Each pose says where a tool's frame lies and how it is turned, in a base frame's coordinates. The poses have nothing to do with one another.
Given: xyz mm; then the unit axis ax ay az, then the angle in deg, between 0 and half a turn.
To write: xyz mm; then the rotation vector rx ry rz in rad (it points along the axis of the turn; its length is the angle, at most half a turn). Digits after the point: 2 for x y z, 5 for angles.
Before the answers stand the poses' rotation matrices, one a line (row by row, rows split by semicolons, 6 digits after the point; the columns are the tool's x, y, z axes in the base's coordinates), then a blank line. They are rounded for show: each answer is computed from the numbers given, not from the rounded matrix.
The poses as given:
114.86, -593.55, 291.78, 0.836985, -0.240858, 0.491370, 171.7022
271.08, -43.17, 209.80, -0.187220, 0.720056, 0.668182, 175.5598
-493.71, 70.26, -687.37, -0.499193, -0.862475, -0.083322, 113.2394
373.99, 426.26, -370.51, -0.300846, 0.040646, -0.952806, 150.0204
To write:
0.404221 -0.471992 0.783472; -0.330165 -0.874114 -0.356254; 0.852993 -0.114669 -0.509170
-0.927001 -0.320943 -0.194073; -0.217484 0.038407 0.975308; -0.305565 0.946319 -0.105404
-0.047055 0.676984 -0.734492; 0.523861 0.642799 0.558909; 0.850503 -0.358472 -0.384892
-0.697296 0.453289 0.555254; -0.498930 -0.863120 0.078056; 0.514633 -0.222604 0.828010

114.86, -593.55, 291.78, 2.50825, -0.72180, 1.47252
271.08, -43.17, 209.80, -0.57366, 2.20632, 2.04738
-493.71, 70.26, -687.37, -0.98661, -1.70460, -0.16468
373.99, 426.26, -370.51, -0.78772, 0.10643, -2.49478

